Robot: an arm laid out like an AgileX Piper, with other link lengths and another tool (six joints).
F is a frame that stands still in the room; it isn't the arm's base.
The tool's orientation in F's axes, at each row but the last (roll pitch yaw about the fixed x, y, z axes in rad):
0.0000 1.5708 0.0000
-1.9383 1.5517 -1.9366
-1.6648 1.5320 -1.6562
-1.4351 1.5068 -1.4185
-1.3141 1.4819 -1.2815
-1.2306 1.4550 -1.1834
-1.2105 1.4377 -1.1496
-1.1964 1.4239 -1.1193
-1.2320 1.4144 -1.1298
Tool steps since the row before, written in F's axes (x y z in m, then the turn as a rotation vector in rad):
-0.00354 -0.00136 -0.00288 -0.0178 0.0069 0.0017
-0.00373 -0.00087 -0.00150 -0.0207 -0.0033 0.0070
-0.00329 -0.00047 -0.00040 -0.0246 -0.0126 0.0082
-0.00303 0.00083 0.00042 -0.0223 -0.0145 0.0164
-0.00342 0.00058 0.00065 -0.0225 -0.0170 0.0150
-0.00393 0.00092 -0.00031 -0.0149 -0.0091 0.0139
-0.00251 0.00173 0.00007 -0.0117 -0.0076 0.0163
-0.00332 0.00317 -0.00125 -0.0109 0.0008 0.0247
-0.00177 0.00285 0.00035 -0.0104 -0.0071 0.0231
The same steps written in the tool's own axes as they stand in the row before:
0.00288 -0.00136 -0.00354 -0.0017 0.0069 -0.0178
0.00154 -0.00084 -0.00372 -0.0068 -0.0034 -0.0208
0.00043 -0.00043 -0.00329 -0.0076 -0.0127 -0.0247
-0.00050 0.00085 -0.00301 -0.0157 -0.0151 -0.0224
-0.00078 0.00063 -0.00338 -0.0141 -0.0175 -0.0227
0.00004 0.00112 -0.00389 -0.0135 -0.0099 -0.0148
-0.00042 0.00185 -0.00239 -0.0159 -0.0089 -0.0114
0.00061 0.00354 -0.00312 -0.0252 -0.0018 -0.0095
-0.00086 0.00293 -0.00144 -0.0225 -0.0094 -0.0099

